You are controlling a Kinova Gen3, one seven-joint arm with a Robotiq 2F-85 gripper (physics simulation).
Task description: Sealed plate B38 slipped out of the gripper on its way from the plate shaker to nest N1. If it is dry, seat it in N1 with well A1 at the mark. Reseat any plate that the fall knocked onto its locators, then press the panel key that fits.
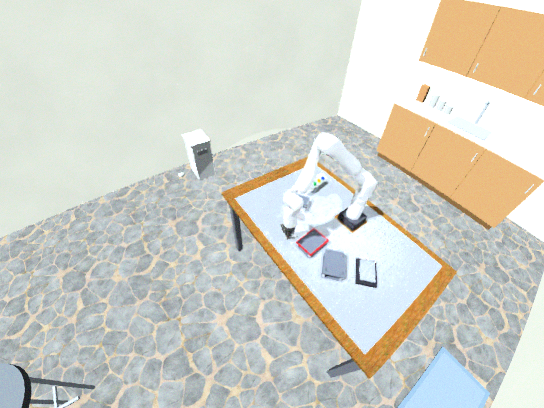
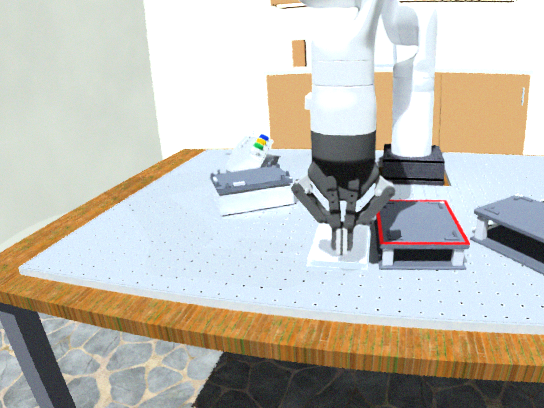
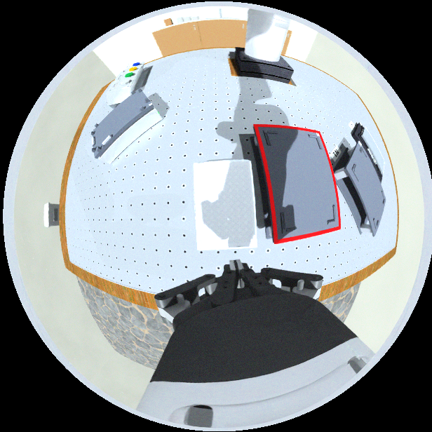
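Where they show: gripper, between the fingertips: (image 1: 287, 238) (image 2: 341, 252); arm's base, origin of its link: (image 1: 353, 214) (image 2: 411, 151).
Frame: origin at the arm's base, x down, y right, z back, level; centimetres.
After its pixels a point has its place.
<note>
A white plate (image 2: 322, 252) @[x 3.8, y 15.0, z -43.6 cm] (image 3: 225, 205) lies flat on the pegboard top, left of the red-edged grey nest (image 1: 312, 242) @[x 1.3, y 0.8, z -37.3 cm] (image 2: 422, 225) @[x 1.2, y 0.9, z -38.9 cm] (image 3: 305, 185). Whether it is dry, and where its A1 is, I cannot tell. My gripper (image 1: 288, 236) @[x 1.4, y 11.9, z -47.9 cm] (image 2: 342, 250) @[x 1.4, y 11.9, z -47.9 cm] (image 3: 234, 266) is shut and empty, pointing down close over the plate; the exact gap is unclear. The red-edged nest has corner locators and no plate on it. A white plate (image 1: 369, 271) @[x 1.8, y -33.1, z -24.5 cm] lies on a black holder (image 1: 358, 276) @[x 3.3, y -31.2, z -30.5 cm]; its seating is unclear. The key panel (image 2: 245, 156) @[x -1.1, y 36.7, z -9.7 cm] (image 3: 122, 87) has blue, yellow and green keys.
A grey-topped white device (image 2: 252, 192) @[x 1.4, y 30.3, z -26.3 cm] (image 3: 131, 132), probably the shaker, stands before the panel. A second grey nest (image 1: 334, 265) @[x 0.0, y -18.2, z -38.8 cm] (image 2: 520, 215) @[x 0.0, y -14.1, z -36.9 cm] (image 3: 369, 187) stands between the red-edged nest and the black holder. My arm's black base (image 1: 352, 220) @[x 0.1, y -3.2, z -4.7 cm] (image 2: 413, 165) @[x 1.4, y -0.1, z -6.5 cm] (image 3: 264, 67) stands behind.
</note>
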